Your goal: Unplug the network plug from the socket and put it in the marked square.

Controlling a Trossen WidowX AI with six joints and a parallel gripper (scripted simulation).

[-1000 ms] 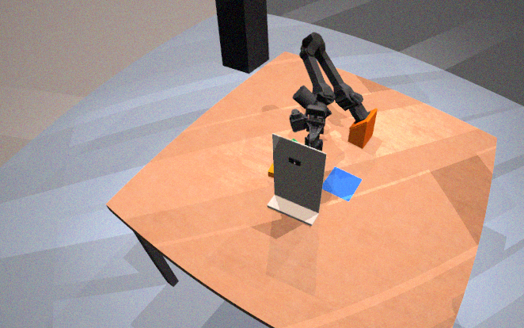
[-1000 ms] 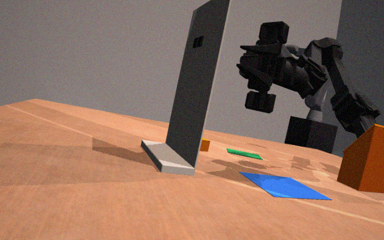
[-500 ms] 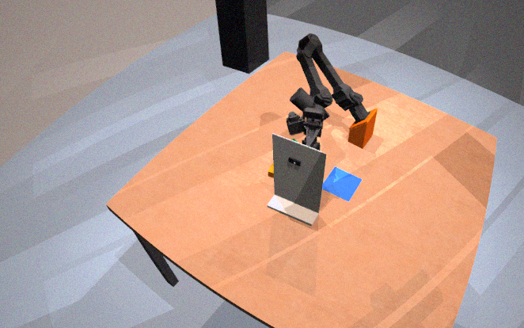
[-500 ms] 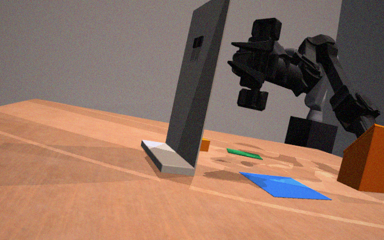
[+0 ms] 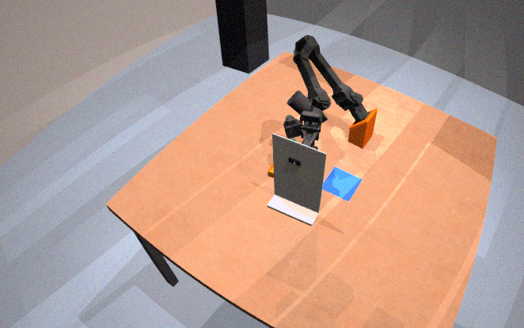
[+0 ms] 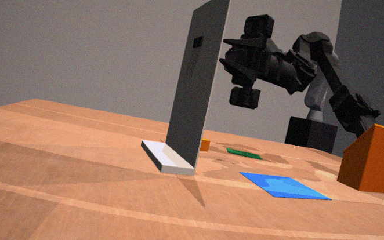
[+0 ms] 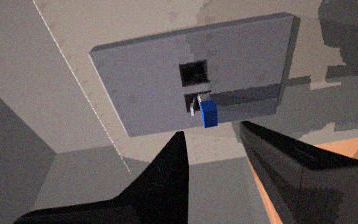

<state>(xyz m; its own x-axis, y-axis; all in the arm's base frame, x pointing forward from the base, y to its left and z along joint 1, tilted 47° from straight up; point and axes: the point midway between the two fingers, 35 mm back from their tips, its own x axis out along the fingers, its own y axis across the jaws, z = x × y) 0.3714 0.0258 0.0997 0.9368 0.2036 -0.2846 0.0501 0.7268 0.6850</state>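
The blue network plug lies 30 mm ahead of my gripper tip. Also, from my gripper tip: grey upright panel: 50 mm ahead, 80 mm below; then blue marked square: 130 mm behind, 90 mm to the left, 210 mm below; then small orange cube: 40 mm behind, 140 mm to the right, 200 mm below.
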